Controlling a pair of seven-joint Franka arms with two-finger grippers.
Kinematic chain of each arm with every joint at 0, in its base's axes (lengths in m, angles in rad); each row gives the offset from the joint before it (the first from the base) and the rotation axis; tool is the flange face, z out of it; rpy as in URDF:
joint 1: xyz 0 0 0.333 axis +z
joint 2: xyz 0 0 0 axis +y
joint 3: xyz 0 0 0.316 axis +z
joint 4: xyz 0.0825 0 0 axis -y
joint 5: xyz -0.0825 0 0.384 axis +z
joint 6: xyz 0 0 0 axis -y
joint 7: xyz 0.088 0 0 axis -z
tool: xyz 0 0 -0.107 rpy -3.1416 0 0
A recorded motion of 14 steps. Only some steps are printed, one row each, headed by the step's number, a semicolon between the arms.
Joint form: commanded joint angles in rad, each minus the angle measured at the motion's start. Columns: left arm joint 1, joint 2, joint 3, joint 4, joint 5, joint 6, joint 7; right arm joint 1, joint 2, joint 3, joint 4, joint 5, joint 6, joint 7.
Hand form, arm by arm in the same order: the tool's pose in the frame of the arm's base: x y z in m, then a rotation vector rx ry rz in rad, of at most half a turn. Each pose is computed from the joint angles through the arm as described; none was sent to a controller.
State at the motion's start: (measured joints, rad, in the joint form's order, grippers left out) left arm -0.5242 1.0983 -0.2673 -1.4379 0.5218 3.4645 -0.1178; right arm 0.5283 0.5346 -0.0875 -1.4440 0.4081 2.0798 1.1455
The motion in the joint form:
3: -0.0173 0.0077 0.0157 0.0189 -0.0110 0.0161 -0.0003; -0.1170 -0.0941 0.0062 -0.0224 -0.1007 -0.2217 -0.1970
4: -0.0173 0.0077 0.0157 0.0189 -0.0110 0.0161 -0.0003; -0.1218 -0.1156 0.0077 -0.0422 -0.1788 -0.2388 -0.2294
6: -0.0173 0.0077 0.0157 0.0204 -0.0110 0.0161 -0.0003; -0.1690 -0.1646 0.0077 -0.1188 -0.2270 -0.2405 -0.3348
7: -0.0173 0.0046 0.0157 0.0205 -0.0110 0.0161 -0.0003; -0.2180 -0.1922 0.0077 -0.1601 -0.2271 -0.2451 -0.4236
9: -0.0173 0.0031 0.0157 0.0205 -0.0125 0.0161 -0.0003; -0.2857 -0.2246 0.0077 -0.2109 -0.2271 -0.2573 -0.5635
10: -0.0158 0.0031 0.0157 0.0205 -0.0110 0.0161 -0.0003; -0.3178 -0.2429 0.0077 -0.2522 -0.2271 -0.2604 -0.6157
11: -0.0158 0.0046 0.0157 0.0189 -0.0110 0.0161 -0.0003; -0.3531 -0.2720 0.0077 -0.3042 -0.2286 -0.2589 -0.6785
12: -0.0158 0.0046 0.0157 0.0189 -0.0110 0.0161 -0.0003; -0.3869 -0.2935 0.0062 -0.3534 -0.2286 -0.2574 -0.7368
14: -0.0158 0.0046 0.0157 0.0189 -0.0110 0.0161 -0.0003; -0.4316 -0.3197 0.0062 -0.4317 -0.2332 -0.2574 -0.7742
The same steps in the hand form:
3: 0.5242 -0.5274 0.1638 2.1177 -1.1475 1.1470; 0.6354 0.2515 0.4272 -2.7672 1.0197 0.2834
4: 0.5242 -0.5274 0.1638 2.1177 -1.1475 1.1470; 0.6311 0.2412 0.4297 -2.8580 0.9660 0.2407
6: 0.5246 -0.5276 0.1644 2.1169 -1.1470 1.1488; 0.6262 0.2012 0.4257 -2.9287 0.8793 0.2340
7: 0.5250 -0.5278 0.1667 2.1147 -1.1468 1.1526; 0.6255 0.1672 0.4241 -2.9402 0.8220 0.2513
9: 0.5254 -0.5279 0.1678 2.1145 -1.1449 1.1542; 0.6220 0.1217 0.4205 -2.9574 0.7154 0.2817
10: 0.5260 -0.5272 0.1678 2.1149 -1.1454 1.1551; 0.6159 0.0998 0.4130 -2.9605 0.6885 0.3139
11: 0.5254 -0.5269 0.1660 2.1168 -1.1460 1.1513; 0.6065 0.0759 0.4075 -2.9623 0.6498 0.3380
12: 0.5254 -0.5269 0.1660 2.1168 -1.1460 1.1513; 0.5969 0.0532 0.3986 -2.9605 0.6185 0.3694
14: 0.5254 -0.5269 0.1660 2.1168 -1.1460 1.1513; 0.5790 0.0250 0.3797 -2.9516 0.6334 0.4399

